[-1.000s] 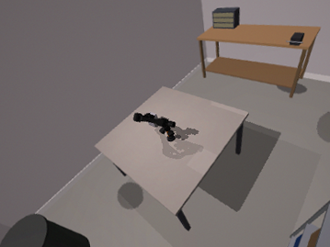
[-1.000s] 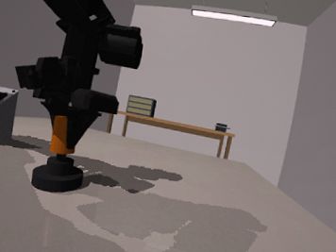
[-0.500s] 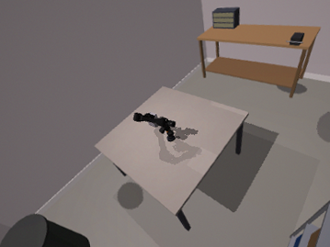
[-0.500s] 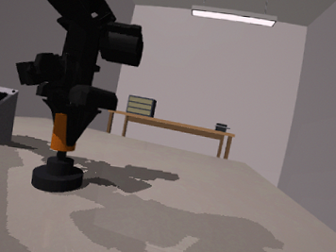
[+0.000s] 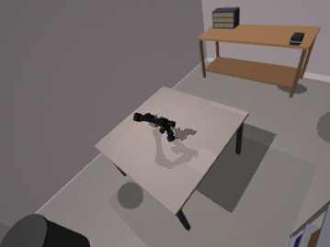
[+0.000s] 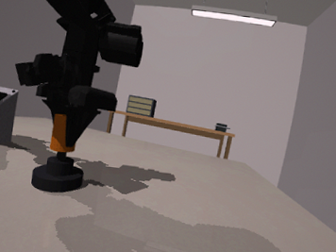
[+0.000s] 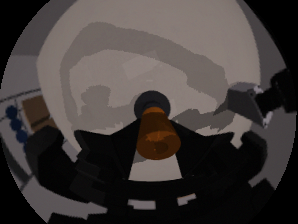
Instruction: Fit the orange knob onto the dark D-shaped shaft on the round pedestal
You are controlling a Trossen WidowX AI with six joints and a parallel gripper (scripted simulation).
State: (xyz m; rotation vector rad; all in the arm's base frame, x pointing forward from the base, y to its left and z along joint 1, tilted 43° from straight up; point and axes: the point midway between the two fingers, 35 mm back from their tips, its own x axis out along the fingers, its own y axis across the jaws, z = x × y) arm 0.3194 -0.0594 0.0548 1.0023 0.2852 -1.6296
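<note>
Right now my gripper tip is 2 cm below the orange knob. Round my gripper tip: dark shaft 4 cm below.
</note>
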